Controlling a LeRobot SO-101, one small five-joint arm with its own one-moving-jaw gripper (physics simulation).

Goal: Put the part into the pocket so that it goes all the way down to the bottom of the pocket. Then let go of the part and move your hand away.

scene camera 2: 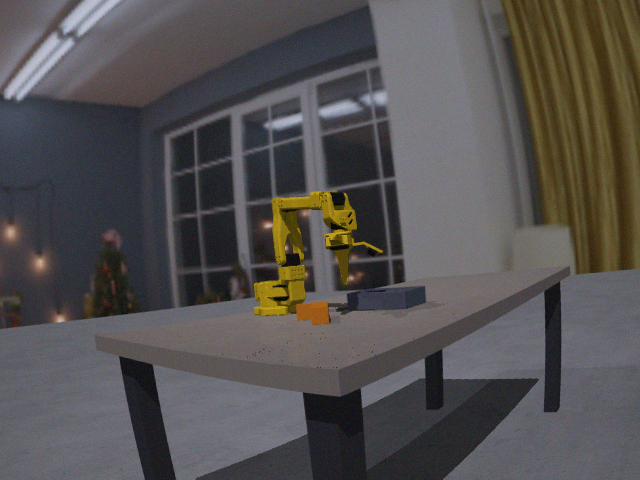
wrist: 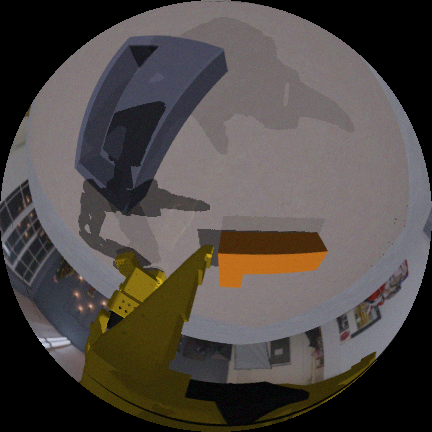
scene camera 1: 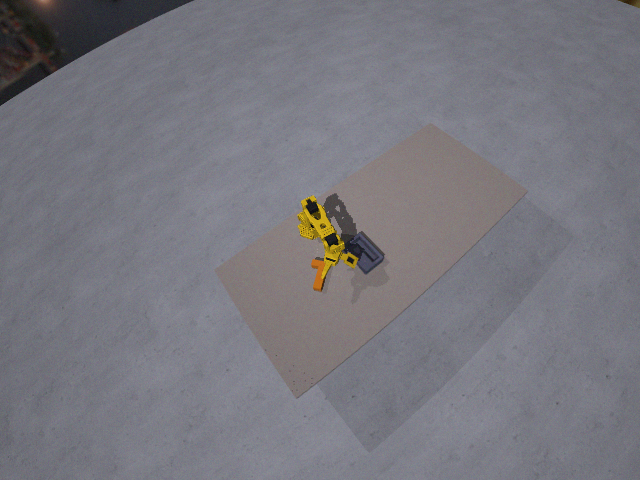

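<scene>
The orange L-shaped part lies on the table, apart from the pocket block. In scene camera 1 its short foot is at the upper end, pointing left. The slate-blue block with the recessed pocket stands to its right there; the arm's shadow darkens part of the pocket, and its bottom is partly hidden. My gripper is fully open and empty, above the table. In the wrist view one jaw's tip appears just left of the part's footed end; in scene camera 2 it hangs clearly higher than the part.
The tan table top carries the part, the block and the arm. The yellow arm base stands behind the part in scene camera 2. Shadows of the arm fall across the table and the block.
</scene>
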